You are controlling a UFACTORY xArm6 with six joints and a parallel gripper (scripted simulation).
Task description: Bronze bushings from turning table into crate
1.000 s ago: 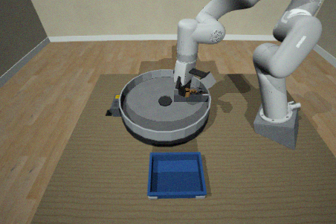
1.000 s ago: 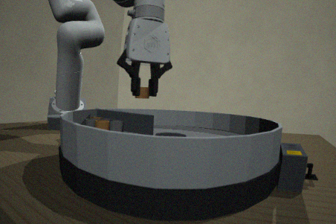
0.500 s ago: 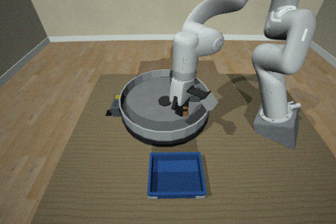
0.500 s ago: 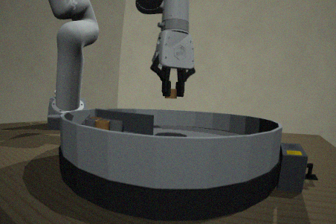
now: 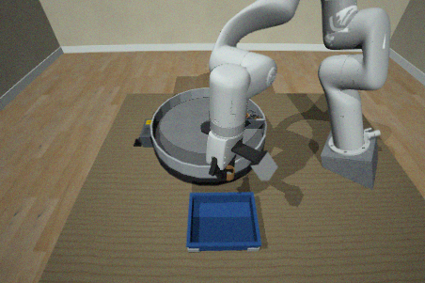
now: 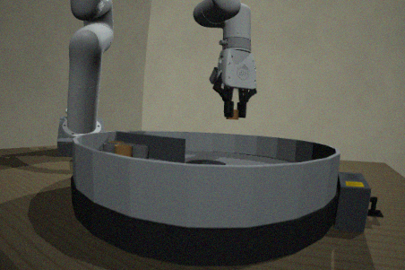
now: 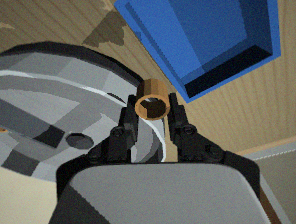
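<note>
Right now my hand is 130 mm above the blue crate and 90 mm to the right of it. Also, from my hand: grey turning table: 250 mm to the right, 100 mm below, 50 mm ahead.
</note>
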